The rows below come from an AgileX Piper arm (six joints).
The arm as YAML. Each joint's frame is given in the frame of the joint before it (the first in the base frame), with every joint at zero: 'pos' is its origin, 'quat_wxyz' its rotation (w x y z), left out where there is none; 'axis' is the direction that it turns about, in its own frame. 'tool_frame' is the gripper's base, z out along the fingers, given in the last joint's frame.
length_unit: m
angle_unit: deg
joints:
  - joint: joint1
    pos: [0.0, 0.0, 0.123]
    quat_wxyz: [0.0, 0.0, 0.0, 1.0]
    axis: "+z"
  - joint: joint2
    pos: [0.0, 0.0, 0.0]
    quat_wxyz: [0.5, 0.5, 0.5, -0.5]
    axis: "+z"
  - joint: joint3
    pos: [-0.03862, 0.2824, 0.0]
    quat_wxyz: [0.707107, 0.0, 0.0, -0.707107]
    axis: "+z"
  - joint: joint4
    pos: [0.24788, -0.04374, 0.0]
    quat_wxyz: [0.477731, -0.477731, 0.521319, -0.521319]
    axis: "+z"
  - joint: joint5
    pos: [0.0, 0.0, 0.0]
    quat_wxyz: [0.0, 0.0, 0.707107, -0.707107]
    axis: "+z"
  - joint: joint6
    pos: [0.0, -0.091, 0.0]
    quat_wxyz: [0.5, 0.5, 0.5, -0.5]
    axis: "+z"
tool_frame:
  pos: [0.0, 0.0, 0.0]
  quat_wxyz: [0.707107, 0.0, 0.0, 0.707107]
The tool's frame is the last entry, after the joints.
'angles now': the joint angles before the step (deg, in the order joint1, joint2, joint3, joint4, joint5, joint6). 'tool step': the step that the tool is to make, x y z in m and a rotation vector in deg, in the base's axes. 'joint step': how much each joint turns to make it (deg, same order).
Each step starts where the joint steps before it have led.
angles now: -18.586 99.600 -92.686 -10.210 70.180 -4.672
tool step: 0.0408 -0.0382 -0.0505 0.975 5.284 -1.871
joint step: -3.077 13.169 -8.172 -0.573 0.088 -1.239
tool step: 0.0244 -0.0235 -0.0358 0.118 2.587 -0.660
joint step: -1.503 8.833 -6.531 -0.727 -0.006 -0.769
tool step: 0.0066 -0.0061 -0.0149 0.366 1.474 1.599
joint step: -0.400 2.855 -1.650 0.115 -0.094 -2.069
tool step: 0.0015 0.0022 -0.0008 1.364 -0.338 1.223
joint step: 0.020 0.140 -0.164 1.671 -0.007 -1.549
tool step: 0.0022 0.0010 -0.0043 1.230 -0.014 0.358
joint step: -0.007 0.667 -0.287 1.254 0.008 -0.612
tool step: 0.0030 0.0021 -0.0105 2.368 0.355 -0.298
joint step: 0.004 1.268 -0.019 2.087 0.009 -0.114
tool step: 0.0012 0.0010 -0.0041 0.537 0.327 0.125
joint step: 0.102 0.498 0.005 0.385 0.000 -0.106
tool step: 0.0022 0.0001 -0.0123 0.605 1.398 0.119
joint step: 0.119 1.526 -0.008 0.001 0.005 0.000
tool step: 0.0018 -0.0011 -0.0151 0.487 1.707 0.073
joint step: 0.007 1.858 0.014 -0.241 -0.112 0.007
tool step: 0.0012 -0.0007 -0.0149 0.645 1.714 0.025
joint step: -0.004 1.818 0.024 -0.090 -0.012 -0.002
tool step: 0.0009 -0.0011 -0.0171 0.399 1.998 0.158
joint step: 0.001 2.105 -0.006 -0.453 -0.107 0.001
